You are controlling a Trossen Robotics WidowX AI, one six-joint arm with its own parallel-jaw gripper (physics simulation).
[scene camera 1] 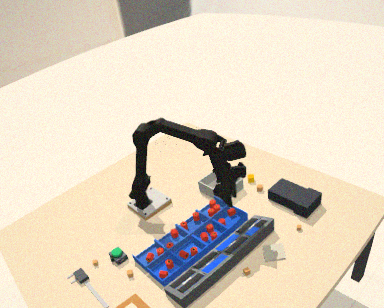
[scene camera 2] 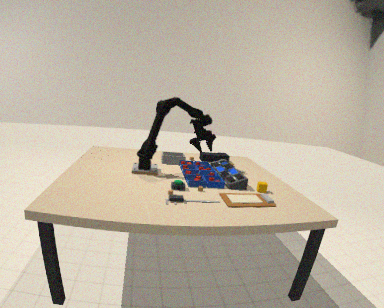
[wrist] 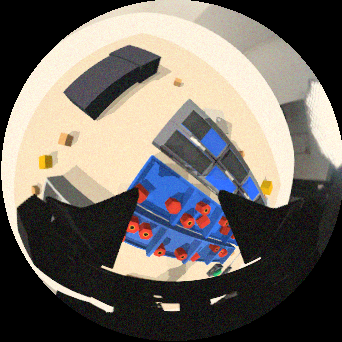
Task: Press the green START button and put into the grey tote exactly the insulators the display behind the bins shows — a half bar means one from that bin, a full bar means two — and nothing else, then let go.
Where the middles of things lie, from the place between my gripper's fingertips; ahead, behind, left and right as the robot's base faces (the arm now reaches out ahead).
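Display [wrist: 175, 120]: 8 cm ahead of my hand, 18 cm to the right of it, 8 cm below it. From the same hand, the grey tote [wrist: 57, 186] is 14 cm to the left, 18 cm behind and 8 cm below, while the black box [scene camera 1: 303, 201] is 14 cm ahead, 22 cm to the left and 8 cm below.
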